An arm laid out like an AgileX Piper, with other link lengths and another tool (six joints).
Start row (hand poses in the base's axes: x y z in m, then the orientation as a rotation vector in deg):
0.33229, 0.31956, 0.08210, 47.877, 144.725, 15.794
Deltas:
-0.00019, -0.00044, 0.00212, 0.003, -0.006, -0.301
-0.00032, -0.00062, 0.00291, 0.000, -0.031, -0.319
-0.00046, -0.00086, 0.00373, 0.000, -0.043, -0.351
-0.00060, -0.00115, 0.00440, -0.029, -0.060, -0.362
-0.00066, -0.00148, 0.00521, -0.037, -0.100, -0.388
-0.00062, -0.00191, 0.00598, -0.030, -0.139, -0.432
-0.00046, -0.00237, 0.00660, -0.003, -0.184, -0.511
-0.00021, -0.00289, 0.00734, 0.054, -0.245, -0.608
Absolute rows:
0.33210, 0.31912, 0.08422, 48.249, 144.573, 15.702
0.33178, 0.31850, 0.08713, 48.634, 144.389, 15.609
0.33132, 0.31764, 0.09086, 49.054, 144.177, 15.510
0.33072, 0.31649, 0.09526, 49.469, 143.941, 15.376
0.33006, 0.31501, 0.10047, 49.899, 143.653, 15.238
0.32944, 0.31310, 0.10645, 50.371, 143.306, 15.109
0.32898, 0.31073, 0.11305, 50.934, 142.879, 15.005
0.32877, 0.30784, 0.12039, 51.615, 142.349, 14.965

